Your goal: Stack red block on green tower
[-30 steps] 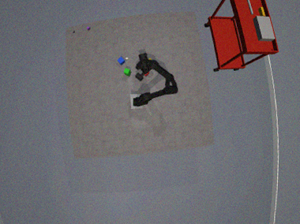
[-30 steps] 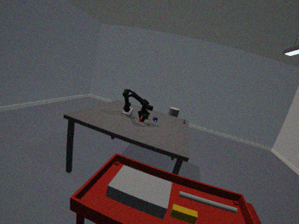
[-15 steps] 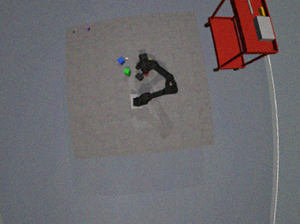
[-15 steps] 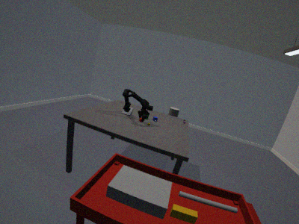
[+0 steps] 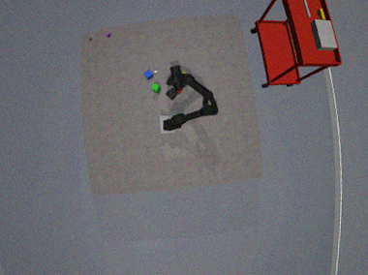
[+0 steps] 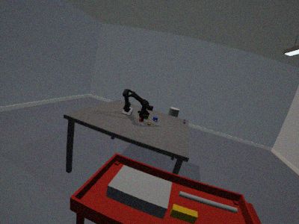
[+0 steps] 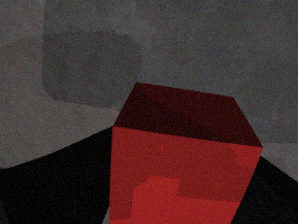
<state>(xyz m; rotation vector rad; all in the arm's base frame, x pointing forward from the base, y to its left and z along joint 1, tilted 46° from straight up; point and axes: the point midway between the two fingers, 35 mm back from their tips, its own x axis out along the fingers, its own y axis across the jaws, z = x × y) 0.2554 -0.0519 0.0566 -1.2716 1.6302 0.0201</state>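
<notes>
Right now the small yellow piece is 120 mm ahead of my gripper tip and 40 mm to the right of it. From my gripper tip the other things lie so: red block: 10 mm above; blue block: 210 mm to the left, 110 mm ahead, 20 mm above.
</notes>
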